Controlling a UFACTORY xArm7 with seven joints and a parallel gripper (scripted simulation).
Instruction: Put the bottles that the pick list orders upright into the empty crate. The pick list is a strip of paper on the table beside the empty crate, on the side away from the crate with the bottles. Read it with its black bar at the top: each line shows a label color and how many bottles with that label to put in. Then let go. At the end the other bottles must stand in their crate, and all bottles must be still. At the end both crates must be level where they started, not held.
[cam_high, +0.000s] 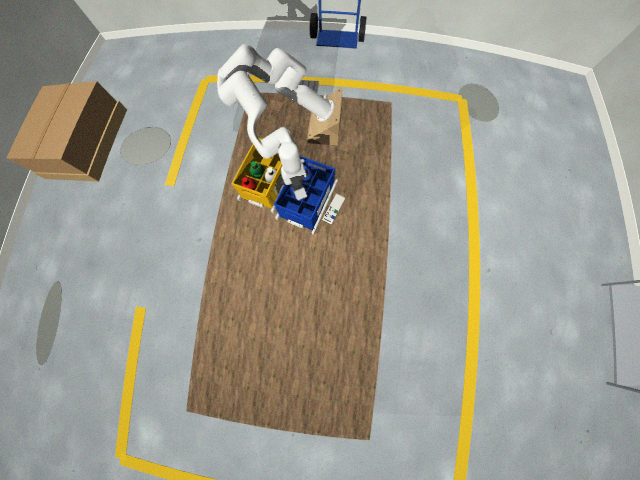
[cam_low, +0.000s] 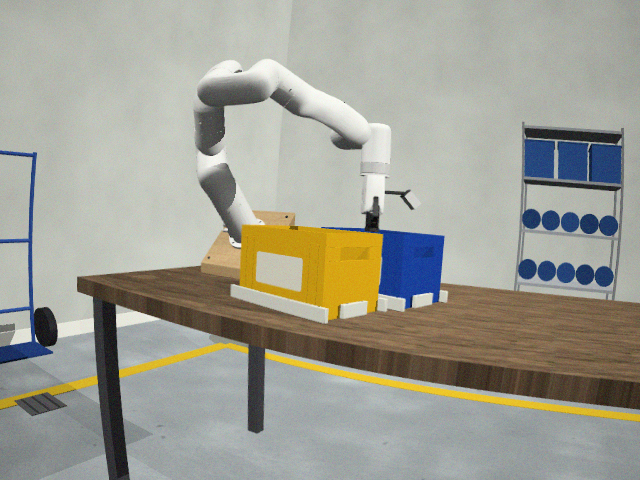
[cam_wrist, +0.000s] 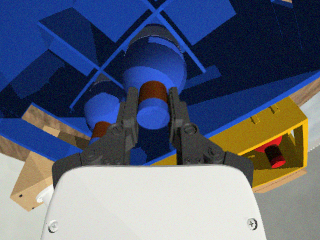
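Now: hand 22 cm to the left of the green-label bottle, 9 cm past it and 8 cm above it. Also, from my hand: white-label bottle 14 cm to the right, 8 cm below, 6 cm behind; then blue crate 8 cm below, 4 cm to the left, 2 cm ahead; then blue-label bottle 7 cm below.
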